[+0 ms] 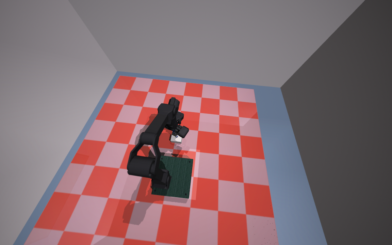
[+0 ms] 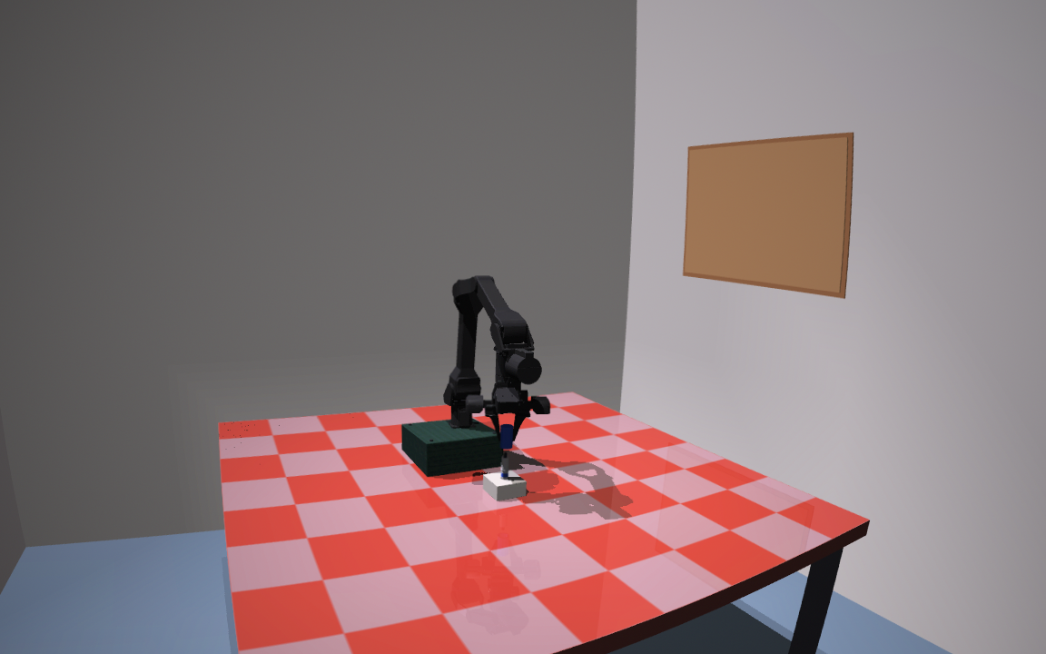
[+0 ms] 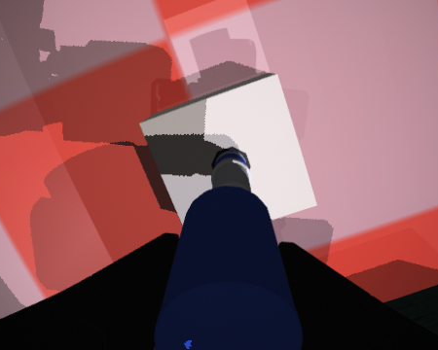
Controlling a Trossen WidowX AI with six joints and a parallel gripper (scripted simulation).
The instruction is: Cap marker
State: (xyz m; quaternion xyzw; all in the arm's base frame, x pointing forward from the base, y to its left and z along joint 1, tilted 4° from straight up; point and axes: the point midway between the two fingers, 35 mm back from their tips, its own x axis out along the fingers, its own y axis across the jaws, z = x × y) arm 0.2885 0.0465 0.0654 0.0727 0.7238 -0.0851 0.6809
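Now: the holder block 11 cm below my gripper tip. The rest, counted from my gripper tip: blue cap 1 cm above.
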